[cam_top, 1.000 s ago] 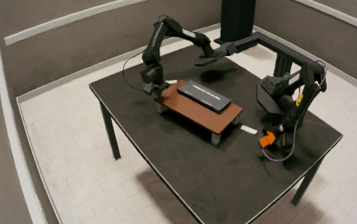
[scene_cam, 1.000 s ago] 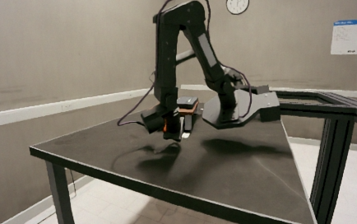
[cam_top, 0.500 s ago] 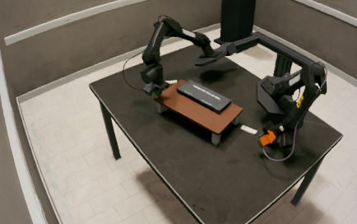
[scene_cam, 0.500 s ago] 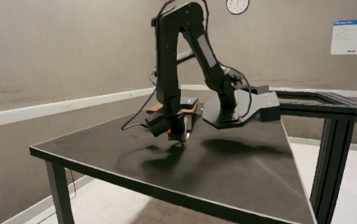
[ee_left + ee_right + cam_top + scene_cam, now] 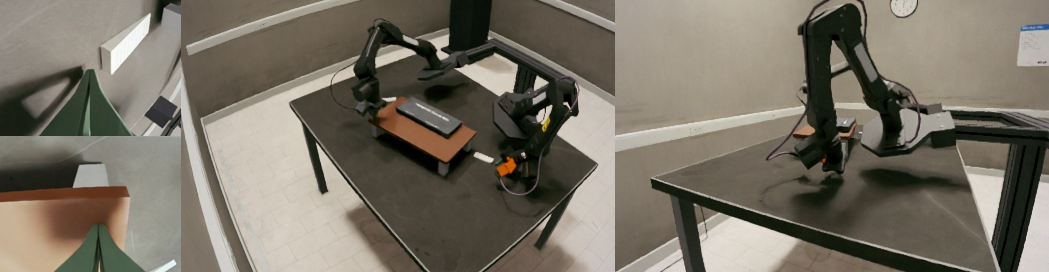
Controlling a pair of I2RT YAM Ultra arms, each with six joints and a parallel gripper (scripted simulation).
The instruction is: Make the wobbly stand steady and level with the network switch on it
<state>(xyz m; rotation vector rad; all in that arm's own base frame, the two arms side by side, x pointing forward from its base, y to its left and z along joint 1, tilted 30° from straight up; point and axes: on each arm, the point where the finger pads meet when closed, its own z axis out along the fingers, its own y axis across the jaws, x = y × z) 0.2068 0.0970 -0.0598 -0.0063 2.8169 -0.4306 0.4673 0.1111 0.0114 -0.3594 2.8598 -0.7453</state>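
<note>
My left gripper is now 70 mm to the left of the white wedge, 10 mm short of it and 10 mm above it. From my left hand the other things lie so: dark network switch 340 mm to the right, 110 mm ahead, 100 mm above; brown stand 320 mm to the right, 160 mm ahead, 30 mm above.
</note>
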